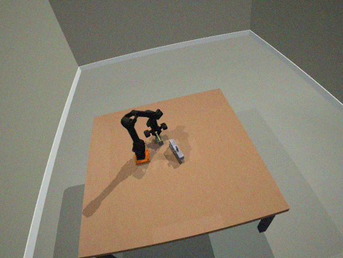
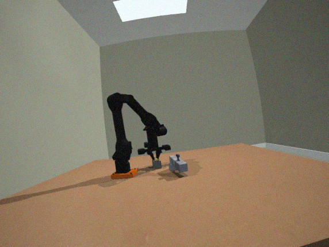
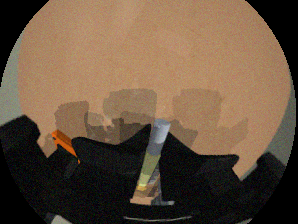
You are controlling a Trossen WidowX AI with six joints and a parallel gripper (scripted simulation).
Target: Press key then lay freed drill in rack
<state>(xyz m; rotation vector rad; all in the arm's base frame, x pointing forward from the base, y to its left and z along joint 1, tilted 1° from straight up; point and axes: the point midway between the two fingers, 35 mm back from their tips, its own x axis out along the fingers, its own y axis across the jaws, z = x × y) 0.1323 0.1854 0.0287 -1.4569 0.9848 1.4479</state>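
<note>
The drill is 1 cm ahead of my gripper tip, 4 cm to the right of it and 3 cm above it. The rest, counted from my gripper tip: blue key (15 cm ahead, 20 cm to the right, 4 cm above); light grey-blue block (14 cm ahead, 18 cm to the right, 2 cm above); rack (2 cm ahead, 5 cm to the right, 1 cm above).
</note>
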